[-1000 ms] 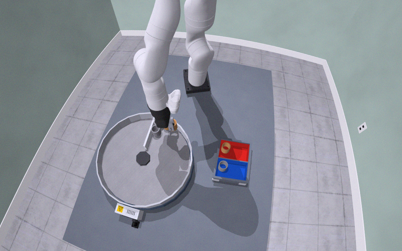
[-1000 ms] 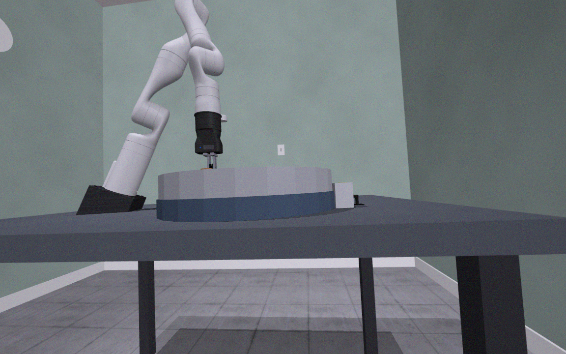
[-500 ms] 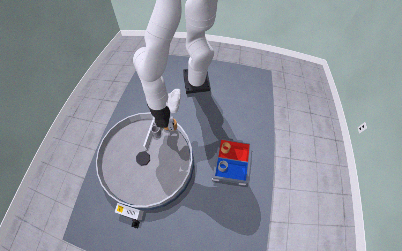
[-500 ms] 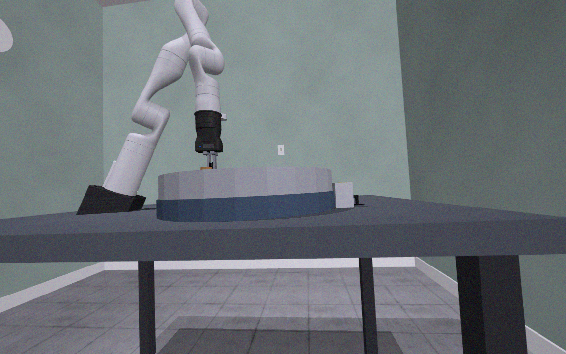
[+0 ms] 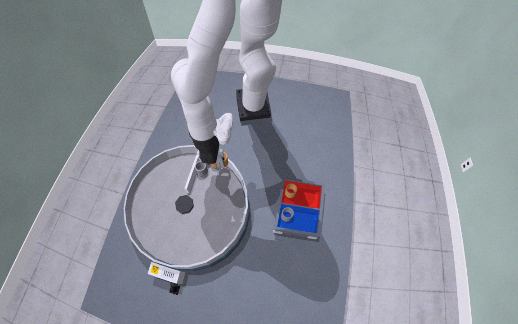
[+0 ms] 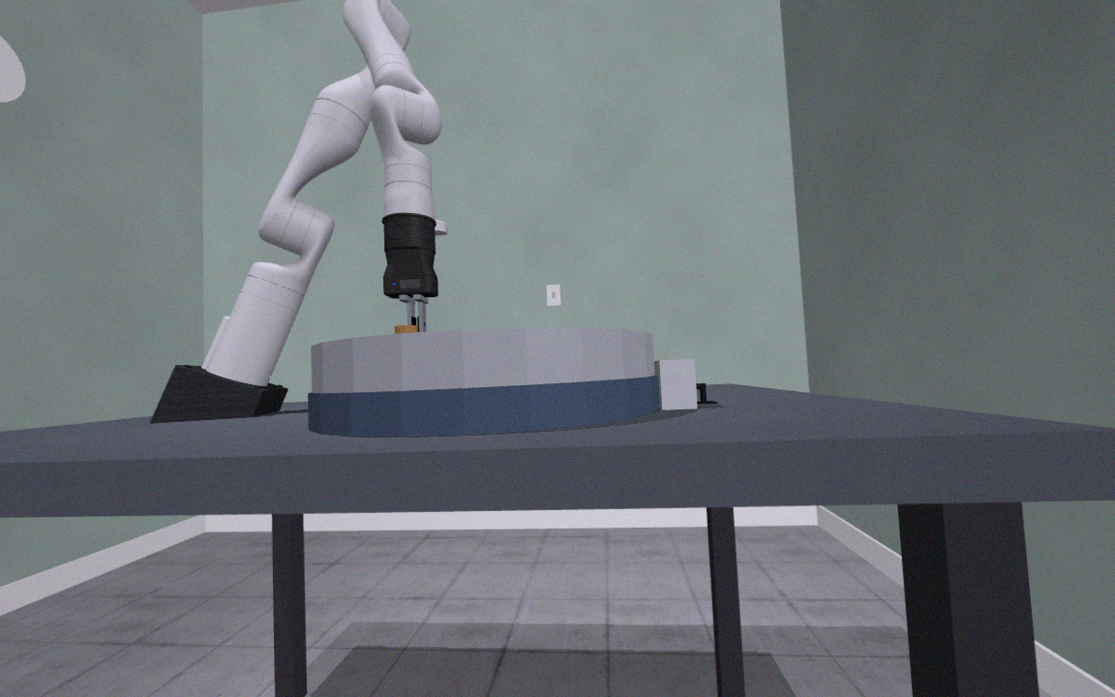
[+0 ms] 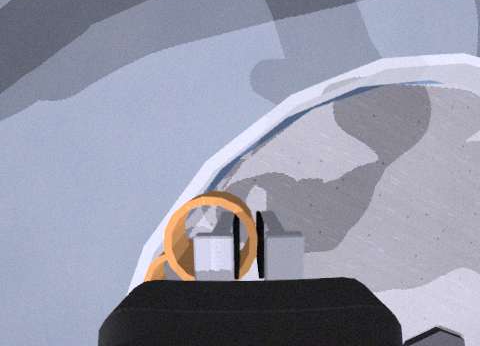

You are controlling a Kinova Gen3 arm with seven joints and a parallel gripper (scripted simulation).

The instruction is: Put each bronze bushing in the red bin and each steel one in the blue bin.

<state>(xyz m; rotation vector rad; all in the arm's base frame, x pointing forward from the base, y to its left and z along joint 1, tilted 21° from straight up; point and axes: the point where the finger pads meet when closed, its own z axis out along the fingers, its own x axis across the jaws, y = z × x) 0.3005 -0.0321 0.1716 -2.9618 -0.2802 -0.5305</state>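
Right now the grey tray is 4 cm ahead of my hand, 28 cm to the left of it and 11 cm below it. The rest, counted from my hand: turntable: 15 cm ahead, 9 cm to the right, 8 cm below.
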